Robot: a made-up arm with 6 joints. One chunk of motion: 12 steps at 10 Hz.
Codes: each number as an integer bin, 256 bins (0 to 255) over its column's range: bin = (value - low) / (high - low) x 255, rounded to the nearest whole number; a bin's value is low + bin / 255 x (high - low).
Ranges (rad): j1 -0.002..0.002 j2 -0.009..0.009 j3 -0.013..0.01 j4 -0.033..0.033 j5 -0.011..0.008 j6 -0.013..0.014
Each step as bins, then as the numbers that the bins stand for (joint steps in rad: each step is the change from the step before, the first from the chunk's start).
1 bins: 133 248 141 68 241 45
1 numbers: 0.00009 0.00851 -0.00028 -0.01540 0.00696 -0.00824
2 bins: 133 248 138 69 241 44
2 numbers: 0.00009 0.00851 -0.00055 -0.01514 0.00696 -0.00834
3 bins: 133 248 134 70 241 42
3 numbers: 0.00009 0.00851 -0.00091 -0.01488 0.00696 -0.00855
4 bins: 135 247 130 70 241 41
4 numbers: 0.00012 0.00844 -0.00127 -0.01488 0.00696 -0.00866
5 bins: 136 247 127 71 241 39
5 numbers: 0.00013 0.00844 -0.00155 -0.01462 0.00696 -0.00887
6 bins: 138 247 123 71 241 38
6 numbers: 0.00016 0.00844 -0.00191 -0.01462 0.00696 -0.00898
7 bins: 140 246 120 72 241 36
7 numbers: 0.00020 0.00836 -0.00218 -0.01436 0.00696 -0.00919
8 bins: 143 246 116 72 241 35
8 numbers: 0.00024 0.00836 -0.00254 -0.01436 0.00696 -0.00929
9 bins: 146 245 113 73 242 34
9 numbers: 0.00029 0.00829 -0.00281 -0.01411 0.00703 -0.00940
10 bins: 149 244 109 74 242 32
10 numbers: 0.00034 0.00822 -0.00317 -0.01385 0.00703 -0.00961
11 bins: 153 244 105 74 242 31
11 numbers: 0.00040 0.00822 -0.00353 -0.01385 0.00703 -0.00972
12 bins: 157 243 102 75 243 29
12 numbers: 0.00046 0.00815 -0.00380 -0.01359 0.00711 -0.00993
